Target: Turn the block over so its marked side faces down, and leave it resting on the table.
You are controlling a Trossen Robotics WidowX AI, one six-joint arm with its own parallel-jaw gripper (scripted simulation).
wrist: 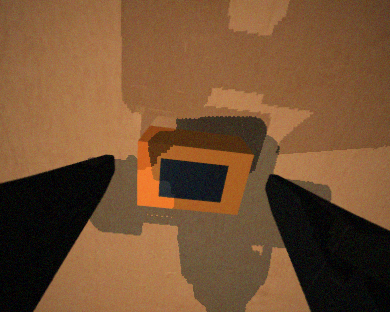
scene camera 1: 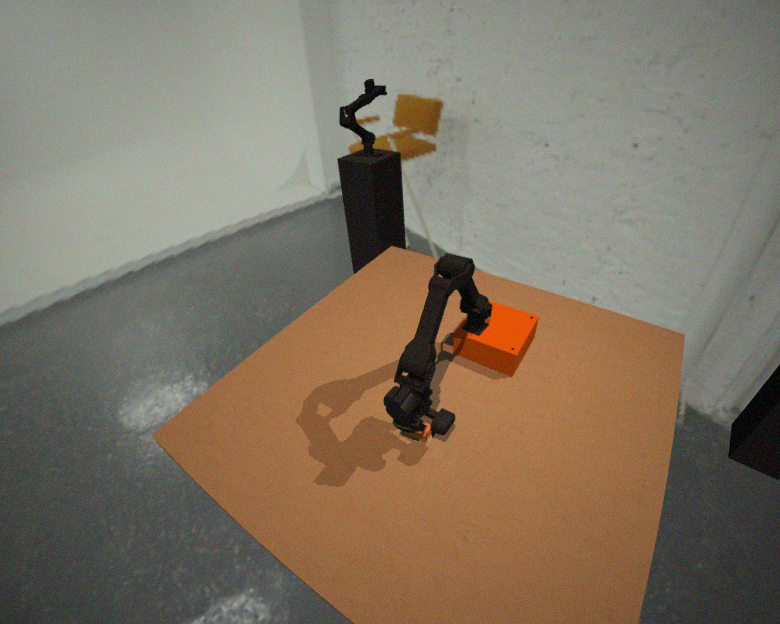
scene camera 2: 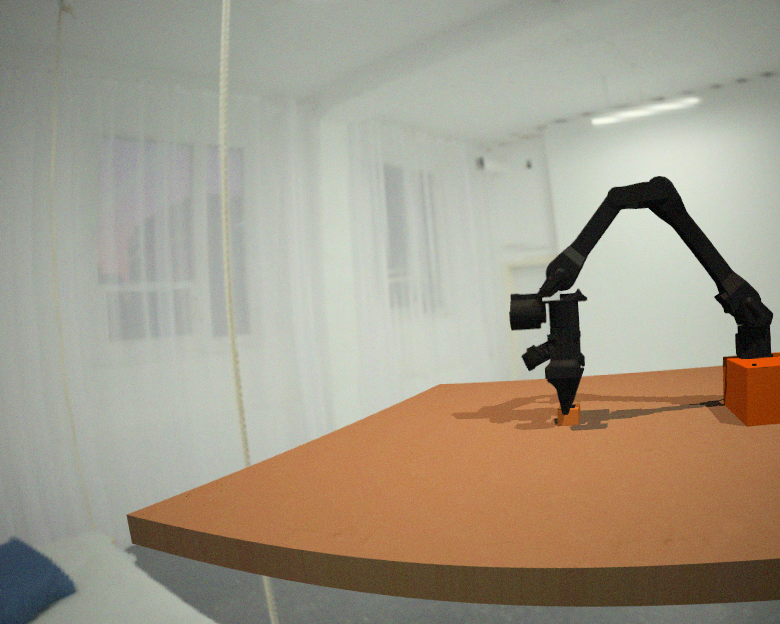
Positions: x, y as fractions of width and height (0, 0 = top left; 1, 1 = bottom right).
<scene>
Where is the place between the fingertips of my gripper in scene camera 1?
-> At 0.54, 0.69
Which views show my gripper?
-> The wrist view, scene camera 1 and scene camera 2: all of them.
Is my gripper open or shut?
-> Open.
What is my gripper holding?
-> Nothing.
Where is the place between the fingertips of my gripper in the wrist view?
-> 0.49, 0.55
</scene>
